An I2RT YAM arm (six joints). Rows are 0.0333 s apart.
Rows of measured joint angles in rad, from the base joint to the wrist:
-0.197 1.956 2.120 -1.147 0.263 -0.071
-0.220 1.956 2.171 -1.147 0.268 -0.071
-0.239 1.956 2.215 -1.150 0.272 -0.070
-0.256 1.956 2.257 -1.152 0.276 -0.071
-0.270 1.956 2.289 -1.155 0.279 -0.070
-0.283 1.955 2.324 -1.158 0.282 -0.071
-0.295 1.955 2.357 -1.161 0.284 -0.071
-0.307 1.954 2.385 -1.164 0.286 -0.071
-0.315 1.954 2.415 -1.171 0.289 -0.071
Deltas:
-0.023 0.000 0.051 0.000 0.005 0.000
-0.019 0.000 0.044 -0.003 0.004 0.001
-0.017 0.000 0.042 -0.002 0.004 -0.001
-0.014 0.000 0.032 -0.003 0.003 0.001
-0.013 -0.001 0.035 -0.003 0.003 -0.001
-0.012 0.000 0.033 -0.003 0.002 0.000
-0.012 -0.001 0.028 -0.003 0.002 0.000
-0.008 0.000 0.030 -0.007 0.003 0.000

